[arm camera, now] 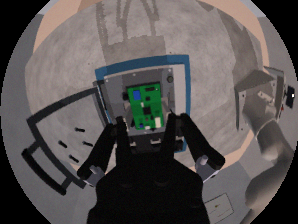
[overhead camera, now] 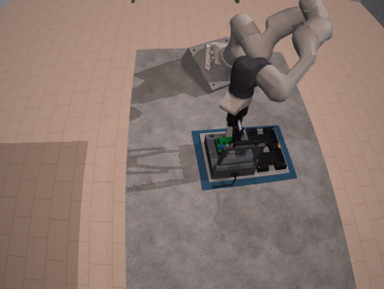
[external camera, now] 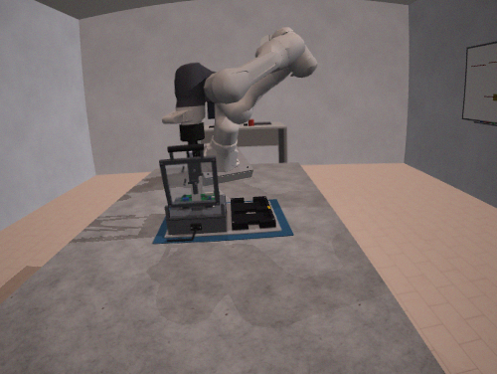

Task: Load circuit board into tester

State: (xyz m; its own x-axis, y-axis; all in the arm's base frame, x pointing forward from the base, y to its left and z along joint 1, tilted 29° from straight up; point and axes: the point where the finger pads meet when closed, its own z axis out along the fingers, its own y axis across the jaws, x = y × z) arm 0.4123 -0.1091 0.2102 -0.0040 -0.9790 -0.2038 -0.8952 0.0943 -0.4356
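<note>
The green circuit board is 20 mm below my hand. Round my hand: tester bed 10 mm ahead, 10 mm to the left, 30 mm below; framed clear lid 120 mm ahead, 80 mm above.
</note>
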